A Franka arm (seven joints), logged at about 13 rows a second.
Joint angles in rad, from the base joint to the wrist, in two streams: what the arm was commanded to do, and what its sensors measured. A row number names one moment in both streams.
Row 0, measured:
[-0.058, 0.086, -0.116, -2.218, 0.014, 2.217, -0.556]
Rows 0 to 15, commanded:
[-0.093, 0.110, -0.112, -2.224, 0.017, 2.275, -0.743]
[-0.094, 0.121, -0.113, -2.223, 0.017, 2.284, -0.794]
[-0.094, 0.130, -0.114, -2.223, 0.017, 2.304, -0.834]
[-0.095, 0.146, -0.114, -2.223, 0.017, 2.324, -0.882]
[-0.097, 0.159, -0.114, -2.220, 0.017, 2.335, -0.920]
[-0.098, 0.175, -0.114, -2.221, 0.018, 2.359, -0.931]
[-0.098, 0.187, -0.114, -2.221, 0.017, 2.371, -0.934]
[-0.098, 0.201, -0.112, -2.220, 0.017, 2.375, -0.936]
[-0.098, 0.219, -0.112, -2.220, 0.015, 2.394, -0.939]
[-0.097, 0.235, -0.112, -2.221, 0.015, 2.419, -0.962]
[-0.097, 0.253, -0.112, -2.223, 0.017, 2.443, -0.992]
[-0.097, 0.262, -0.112, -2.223, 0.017, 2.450, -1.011]
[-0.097, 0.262, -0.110, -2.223, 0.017, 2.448, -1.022]
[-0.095, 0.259, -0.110, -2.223, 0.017, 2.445, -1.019]
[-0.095, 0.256, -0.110, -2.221, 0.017, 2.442, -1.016]
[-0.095, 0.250, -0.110, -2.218, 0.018, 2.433, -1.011]
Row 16, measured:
[-0.086, 0.266, -0.117, -2.220, 0.014, 2.435, -0.990]
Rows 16 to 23, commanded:
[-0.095, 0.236, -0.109, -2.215, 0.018, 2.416, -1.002]
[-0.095, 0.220, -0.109, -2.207, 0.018, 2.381, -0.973]
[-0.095, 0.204, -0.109, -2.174, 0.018, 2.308, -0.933]
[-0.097, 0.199, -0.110, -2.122, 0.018, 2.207, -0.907]
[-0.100, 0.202, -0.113, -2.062, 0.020, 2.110, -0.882]
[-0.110, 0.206, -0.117, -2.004, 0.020, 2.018, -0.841]
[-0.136, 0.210, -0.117, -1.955, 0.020, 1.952, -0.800]
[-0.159, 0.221, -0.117, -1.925, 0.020, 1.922, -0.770]
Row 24, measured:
[-0.108, 0.203, -0.122, -2.001, 0.016, 2.002, -0.822]
